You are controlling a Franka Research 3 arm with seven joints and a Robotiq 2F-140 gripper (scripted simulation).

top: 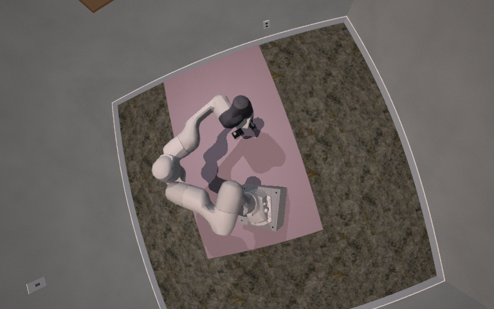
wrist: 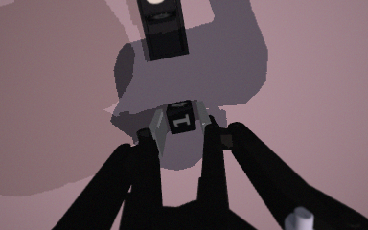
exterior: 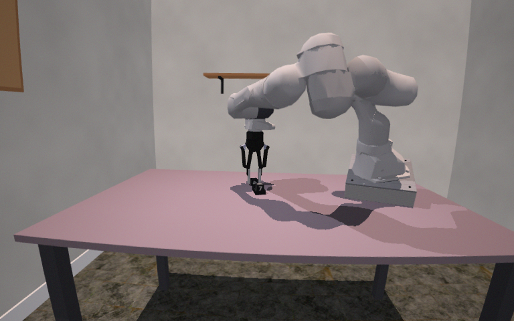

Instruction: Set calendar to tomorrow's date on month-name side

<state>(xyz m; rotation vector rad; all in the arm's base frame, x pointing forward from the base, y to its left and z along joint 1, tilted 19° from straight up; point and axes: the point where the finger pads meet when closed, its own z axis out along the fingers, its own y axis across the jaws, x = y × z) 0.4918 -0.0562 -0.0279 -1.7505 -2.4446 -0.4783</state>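
The black digit cube lies 30 mm below my hand. From my hand the other things lie so: black calendar tray: 100 mm to the left, 30 mm below, 30 mm behind.
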